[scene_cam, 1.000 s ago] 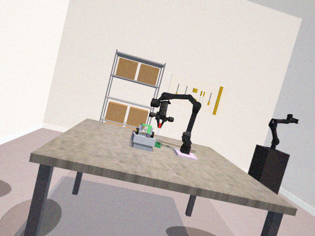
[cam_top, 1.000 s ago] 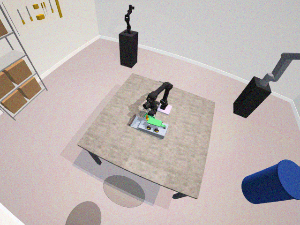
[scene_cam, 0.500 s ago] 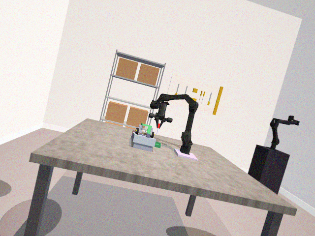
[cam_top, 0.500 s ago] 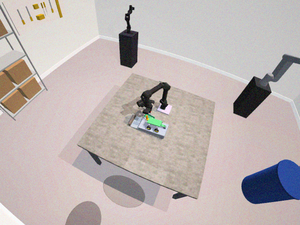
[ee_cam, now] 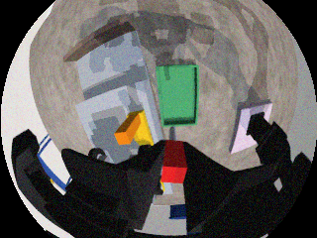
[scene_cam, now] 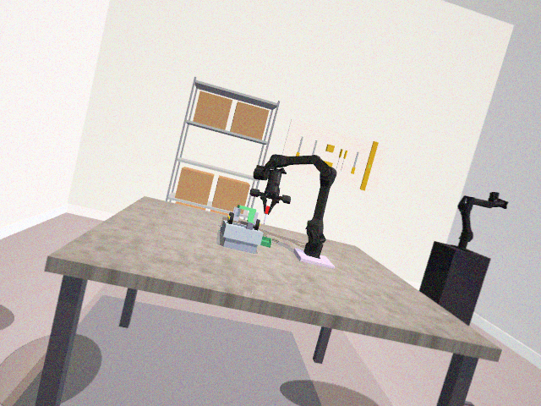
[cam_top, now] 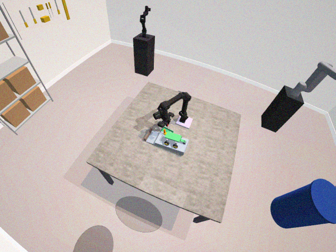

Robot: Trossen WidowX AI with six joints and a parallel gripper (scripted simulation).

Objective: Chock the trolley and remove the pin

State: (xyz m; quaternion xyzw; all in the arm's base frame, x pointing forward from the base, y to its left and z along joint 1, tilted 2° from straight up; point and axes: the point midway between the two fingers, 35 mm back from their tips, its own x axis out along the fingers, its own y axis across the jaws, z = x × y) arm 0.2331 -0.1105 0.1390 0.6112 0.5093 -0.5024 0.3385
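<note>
Now: the red-headed stop pin right at my gripper tip. Also, from my gripper tip: green tray: 140 mm below, 20 mm behind; then trolley: 110 mm to the left, 100 mm ahead, 20 mm below; then yellow chock: 50 mm below, 50 mm ahead, 20 mm to the left.
</note>
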